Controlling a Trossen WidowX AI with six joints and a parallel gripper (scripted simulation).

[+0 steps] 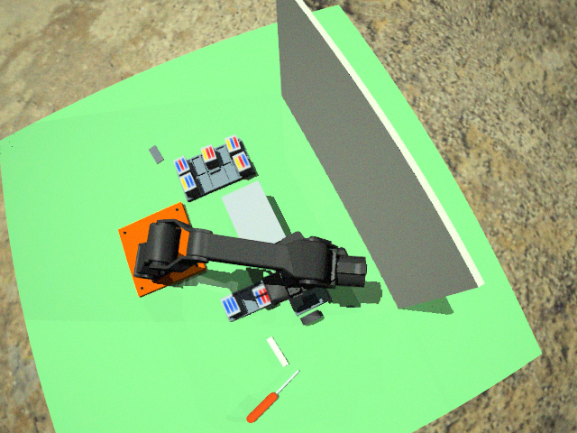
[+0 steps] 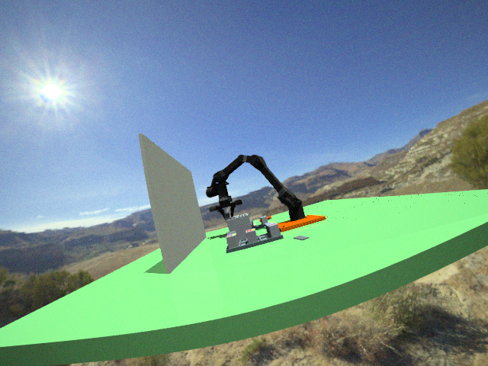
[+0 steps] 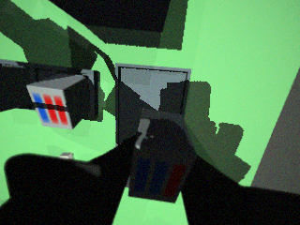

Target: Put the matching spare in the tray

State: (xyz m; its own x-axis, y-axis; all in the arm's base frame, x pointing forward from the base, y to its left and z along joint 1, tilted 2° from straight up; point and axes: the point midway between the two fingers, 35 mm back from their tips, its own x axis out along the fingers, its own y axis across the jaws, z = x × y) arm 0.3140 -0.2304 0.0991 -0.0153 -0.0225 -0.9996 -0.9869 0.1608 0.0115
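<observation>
My gripper tip is 8 cm above the grey tray, 1 cm to the right of it and 1 cm past it. From my gripper tip the other things lie so: pale mounted unit: 20 cm to the left, 3 cm below, 3 cm behind; white bar: 15 cm behind, 11 cm to the right, 8 cm below; black puck: 8 cm to the right, 6 cm below, 3 cm behind.
</observation>
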